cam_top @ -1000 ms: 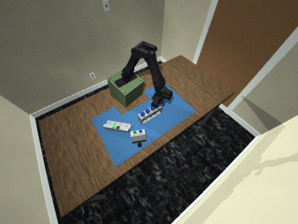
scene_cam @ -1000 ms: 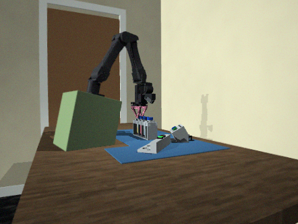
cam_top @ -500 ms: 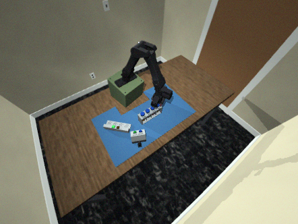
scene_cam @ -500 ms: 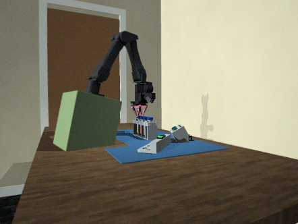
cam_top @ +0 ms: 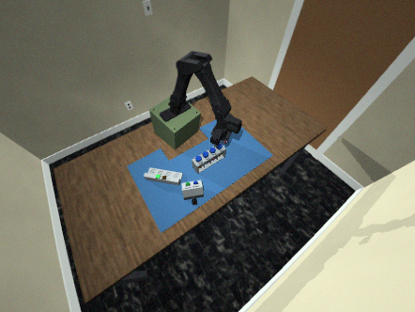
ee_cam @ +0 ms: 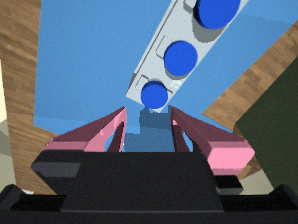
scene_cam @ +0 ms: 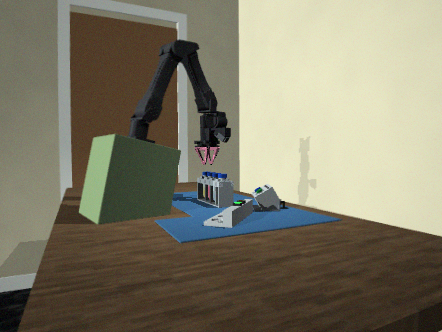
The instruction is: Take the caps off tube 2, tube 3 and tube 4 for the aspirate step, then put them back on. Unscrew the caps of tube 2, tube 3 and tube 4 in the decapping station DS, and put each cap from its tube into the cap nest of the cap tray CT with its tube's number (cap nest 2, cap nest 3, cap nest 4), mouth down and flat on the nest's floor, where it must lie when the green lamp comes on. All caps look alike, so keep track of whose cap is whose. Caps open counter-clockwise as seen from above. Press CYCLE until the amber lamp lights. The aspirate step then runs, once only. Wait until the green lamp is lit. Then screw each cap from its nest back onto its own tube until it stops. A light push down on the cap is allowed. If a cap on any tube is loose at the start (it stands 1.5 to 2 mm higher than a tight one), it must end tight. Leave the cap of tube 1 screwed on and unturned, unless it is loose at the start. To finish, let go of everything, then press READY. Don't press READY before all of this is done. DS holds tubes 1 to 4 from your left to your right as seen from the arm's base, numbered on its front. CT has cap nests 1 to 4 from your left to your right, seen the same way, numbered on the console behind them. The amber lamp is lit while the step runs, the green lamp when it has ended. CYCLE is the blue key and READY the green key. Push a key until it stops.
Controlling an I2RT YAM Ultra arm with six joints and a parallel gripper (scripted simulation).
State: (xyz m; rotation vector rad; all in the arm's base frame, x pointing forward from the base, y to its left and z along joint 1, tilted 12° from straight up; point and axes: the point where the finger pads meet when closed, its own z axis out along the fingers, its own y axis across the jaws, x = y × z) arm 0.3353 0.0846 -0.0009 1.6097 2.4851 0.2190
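Now: the green key 29 cm to the right of my hand, 9 cm below it and 4 cm ahead of it. Round my hand: blue cycle key: 26 cm to the right, 9 cm below, 7 cm ahead; then key box: 28 cm to the right, 11 cm below, 7 cm ahead.
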